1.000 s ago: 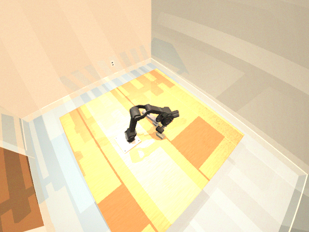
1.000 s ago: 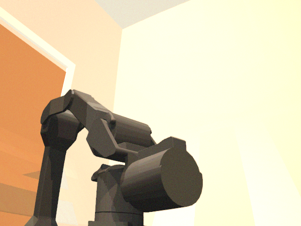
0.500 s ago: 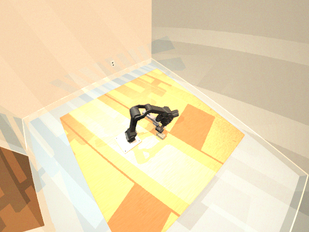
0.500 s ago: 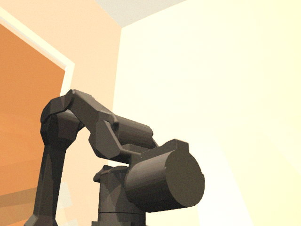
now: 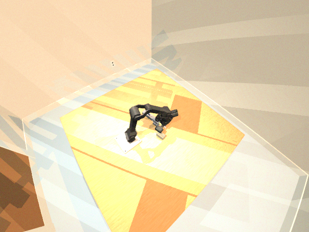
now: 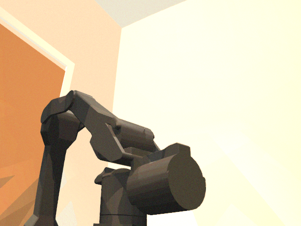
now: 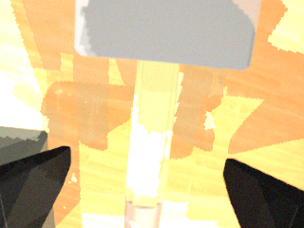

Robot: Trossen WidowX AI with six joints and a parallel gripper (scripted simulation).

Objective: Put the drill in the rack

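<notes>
The drill lies 1 cm behind my gripper tip, 4 cm to the left of it and 4 cm above it. From my gripper tip the other things lie so: key: 4 cm behind, 17 cm to the left, 4 cm above; grey block: 7 cm behind, 4 cm to the right, 1 cm above.
</notes>
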